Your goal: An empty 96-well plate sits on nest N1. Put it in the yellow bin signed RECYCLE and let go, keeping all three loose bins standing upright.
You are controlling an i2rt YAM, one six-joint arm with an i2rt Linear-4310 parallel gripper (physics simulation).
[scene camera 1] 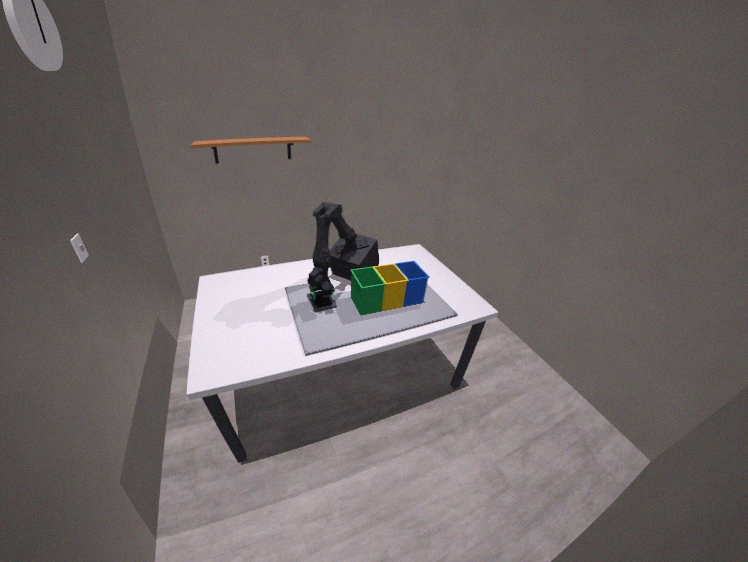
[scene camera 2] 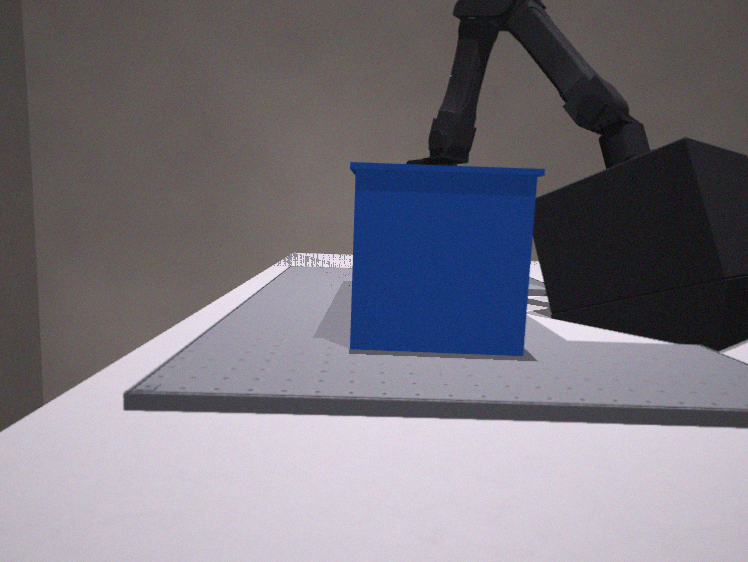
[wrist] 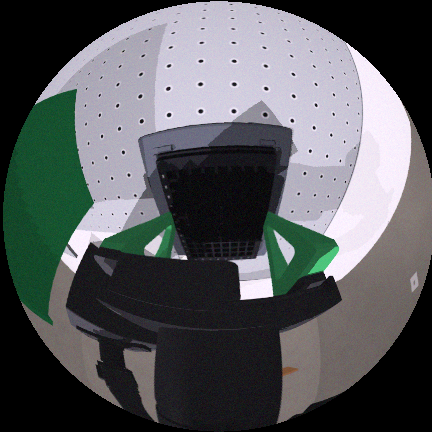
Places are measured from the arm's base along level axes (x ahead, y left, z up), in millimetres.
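Pixels of known places: gripper, fingertip midpoint: (scene camera 1: 321, 298) (wrist: 219, 215); arm's base, link origin: (scene camera 1: 351, 246) (scene camera 2: 632, 178) (wrist: 110, 339).
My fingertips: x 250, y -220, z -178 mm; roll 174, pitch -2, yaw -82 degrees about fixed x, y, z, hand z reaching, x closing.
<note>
For each thing: its top centre in the pictures, then the offset to it from my fingertips. Level surfaces: height alone.
- empty 96-well plate, top centre: (wrist: 219, 224) (scene camera 1: 321, 297) dx -2, dy -1, dz +8 mm
- grey nest, top centre: (wrist: 219, 215) (scene camera 1: 321, 298) dx -2, dy -1, dz -3 mm
- yellow bin, top centre: (scene camera 1: 390, 273) dx +53, dy +365, dz +161 mm
- green bin, top centre: (scene camera 1: 367, 276) dx +66, dy +236, dz +161 mm
- blue bin, top centre: (scene camera 2: 439, 170) (scene camera 1: 411, 270) dx +41, dy +495, dz +161 mm
- grey perforated board, surface height: dz -19 mm
- white table, surface height: dz -32 mm
The empty 96-well plate (wrist: 220, 192) is black and sits in the grey nest (wrist: 215, 134) in the wrist view. My gripper (scene camera 1: 322, 297) (wrist: 219, 215) is low over the nest, with its green fingers against the two long sides of the plate, shut on it. The yellow bin (scene camera 1: 394, 296) stands upright between the green bin (scene camera 1: 367, 300) (wrist: 45, 190) and the blue bin (scene camera 1: 414, 291) (scene camera 2: 441, 265), which are upright too. The RECYCLE sign cannot be read. In scene camera 2 the blue bin hides the other bins, the plate and my fingers.
The bins and nest stand on a grey perforated board (scene camera 1: 362, 331) (scene camera 2: 272, 368) on a white table (scene camera 1: 241, 356) (scene camera 2: 362, 483). The black arm base block (scene camera 1: 361, 256) (scene camera 2: 616, 247) stands behind the bins. The green bin stands beside my gripper, on the yellow bin's near side.
</note>
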